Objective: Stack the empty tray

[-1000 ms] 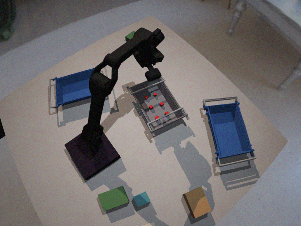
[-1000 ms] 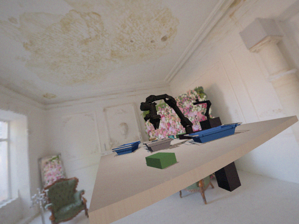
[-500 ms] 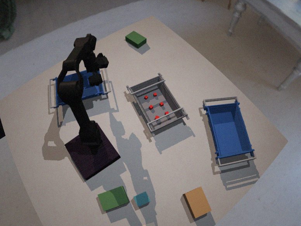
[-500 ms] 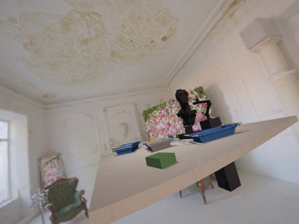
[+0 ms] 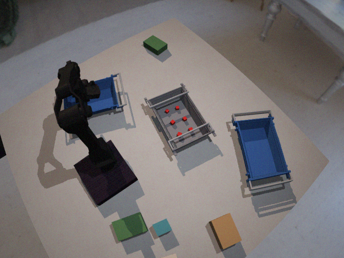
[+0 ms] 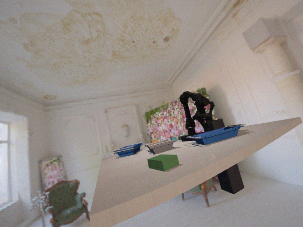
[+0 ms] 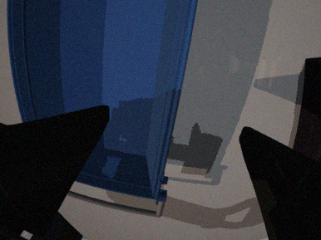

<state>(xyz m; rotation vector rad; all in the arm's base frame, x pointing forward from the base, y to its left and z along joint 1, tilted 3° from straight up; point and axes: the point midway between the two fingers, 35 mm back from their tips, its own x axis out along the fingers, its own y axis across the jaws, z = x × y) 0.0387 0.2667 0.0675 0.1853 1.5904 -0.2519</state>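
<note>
Right now the blue tray is 9 cm to the left of my gripper tip, 5 cm below it and 3 cm ahead of it. From my gripper tip the other things lie so: red block: 30 cm to the right, 30 cm ahead, 8 cm below; orange block: 75 cm to the right, 20 cm ahead, 6 cm below; teal block: 60 cm to the right, 7 cm below, 1 cm ahead.
</note>
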